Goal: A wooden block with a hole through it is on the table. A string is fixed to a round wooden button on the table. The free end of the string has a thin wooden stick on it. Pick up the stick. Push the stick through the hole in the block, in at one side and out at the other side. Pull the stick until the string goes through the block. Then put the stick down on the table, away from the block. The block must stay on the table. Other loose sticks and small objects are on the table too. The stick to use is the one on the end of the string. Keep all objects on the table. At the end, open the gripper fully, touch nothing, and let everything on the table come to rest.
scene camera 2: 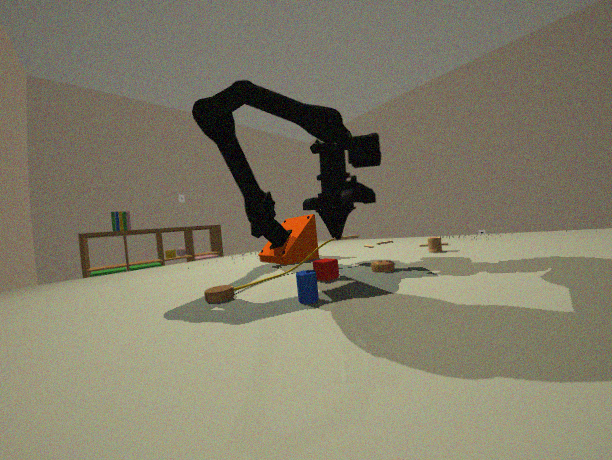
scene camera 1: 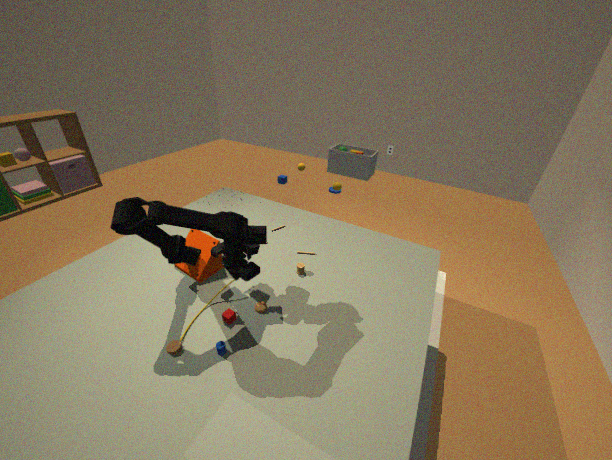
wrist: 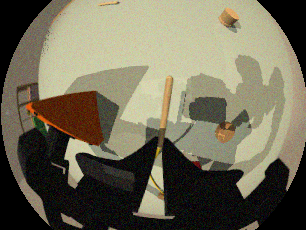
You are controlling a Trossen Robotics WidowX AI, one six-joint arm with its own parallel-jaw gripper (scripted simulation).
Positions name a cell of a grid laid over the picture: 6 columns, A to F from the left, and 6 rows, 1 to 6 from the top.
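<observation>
My gripper: scene camera 2 (D4), scene camera 1 (C4), wrist view (D4).
</observation>
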